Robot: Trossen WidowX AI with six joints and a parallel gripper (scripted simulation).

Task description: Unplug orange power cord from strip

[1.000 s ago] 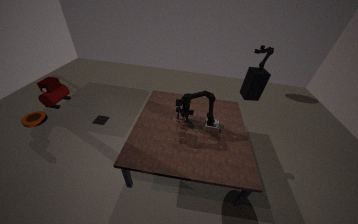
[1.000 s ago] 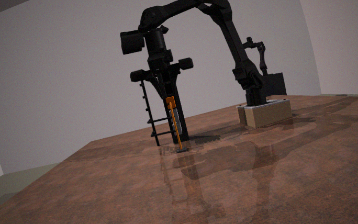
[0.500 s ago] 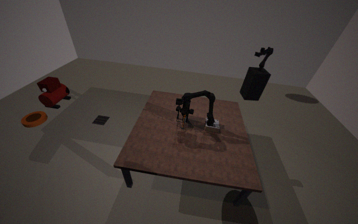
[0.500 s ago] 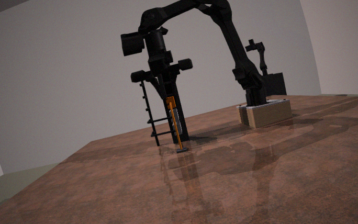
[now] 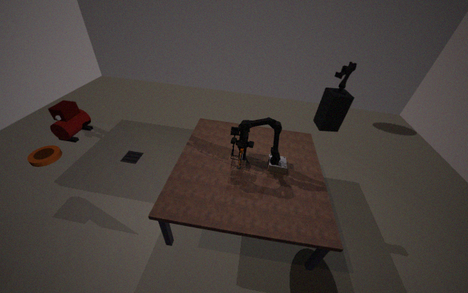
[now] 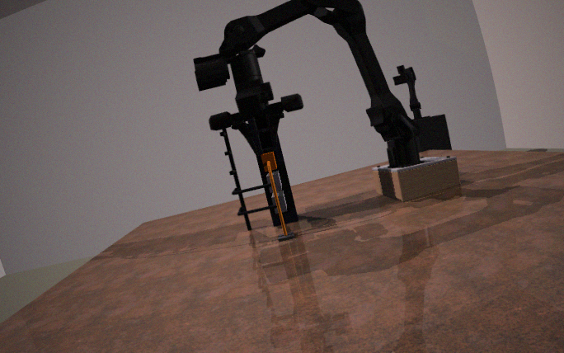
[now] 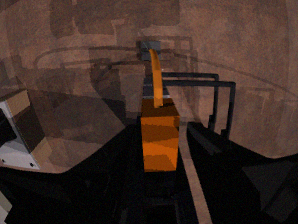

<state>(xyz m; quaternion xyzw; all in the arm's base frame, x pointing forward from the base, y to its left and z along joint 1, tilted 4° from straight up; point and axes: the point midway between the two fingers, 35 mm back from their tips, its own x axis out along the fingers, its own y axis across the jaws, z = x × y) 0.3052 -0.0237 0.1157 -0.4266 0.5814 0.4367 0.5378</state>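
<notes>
Now: gripper tip 1 cm past the orange plug, 3 cm to the left of it and 1 cm above it.
</notes>
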